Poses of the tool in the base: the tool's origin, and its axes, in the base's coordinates. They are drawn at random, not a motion.
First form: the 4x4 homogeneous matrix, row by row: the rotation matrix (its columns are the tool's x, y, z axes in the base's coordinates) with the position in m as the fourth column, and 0 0 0 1 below. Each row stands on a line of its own.
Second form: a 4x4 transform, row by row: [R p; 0 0 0 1], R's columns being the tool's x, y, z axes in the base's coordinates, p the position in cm. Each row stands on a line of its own. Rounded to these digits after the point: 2 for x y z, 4 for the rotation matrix.
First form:
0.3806 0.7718 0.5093 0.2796
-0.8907 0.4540 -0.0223 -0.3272
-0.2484 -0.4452 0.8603 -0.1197
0 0 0 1
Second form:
0.3806 0.7718 0.5093 27.96
-0.8907 0.4540 -0.0223 -32.72
-0.2484 -0.4452 0.8603 -11.97
0 0 0 1

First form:
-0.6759 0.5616 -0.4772 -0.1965
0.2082 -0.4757 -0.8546 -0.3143
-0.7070 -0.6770 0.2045 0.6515
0 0 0 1
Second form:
-0.6759 0.5616 -0.4772 -19.65
0.2082 -0.4757 -0.8546 -31.43
-0.7070 -0.6770 0.2045 65.15
0 0 0 1

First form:
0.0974 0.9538 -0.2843 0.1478
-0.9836 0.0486 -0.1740 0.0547
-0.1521 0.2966 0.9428 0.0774
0 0 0 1
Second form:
0.0974 0.9538 -0.2843 14.78
-0.9836 0.0486 -0.1740 5.47
-0.1521 0.2966 0.9428 7.74
0 0 0 1

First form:
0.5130 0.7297 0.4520 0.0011
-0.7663 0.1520 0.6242 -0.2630
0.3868 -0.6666 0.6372 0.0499
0 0 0 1
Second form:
0.5130 0.7297 0.4520 0.11
-0.7663 0.1520 0.6242 -26.30
0.3868 -0.6666 0.6372 4.99
0 0 0 1

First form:
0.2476 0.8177 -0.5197 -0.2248
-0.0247 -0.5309 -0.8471 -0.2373
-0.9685 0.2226 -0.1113 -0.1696
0 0 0 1
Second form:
0.2476 0.8177 -0.5197 -22.48
-0.0247 -0.5309 -0.8471 -23.73
-0.9685 0.2226 -0.1113 -16.96
0 0 0 1

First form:
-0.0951 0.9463 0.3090 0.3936
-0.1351 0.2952 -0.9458 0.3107
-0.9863 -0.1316 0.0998 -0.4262
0 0 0 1
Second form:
-0.0951 0.9463 0.3090 39.36
-0.1351 0.2952 -0.9458 31.07
-0.9863 -0.1316 0.0998 -42.62
0 0 0 1

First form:
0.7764 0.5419 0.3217 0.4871
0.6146 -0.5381 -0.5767 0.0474
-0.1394 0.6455 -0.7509 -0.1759
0 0 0 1
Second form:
0.7764 0.5419 0.3217 48.71
0.6146 -0.5381 -0.5767 4.74
-0.1394 0.6455 -0.7509 -17.59
0 0 0 1

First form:
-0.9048 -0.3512 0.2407 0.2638
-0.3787 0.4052 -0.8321 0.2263
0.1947 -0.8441 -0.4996 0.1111
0 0 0 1
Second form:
-0.9048 -0.3512 0.2407 26.38
-0.3787 0.4052 -0.8321 22.63
0.1947 -0.8441 -0.4996 11.11
0 0 0 1

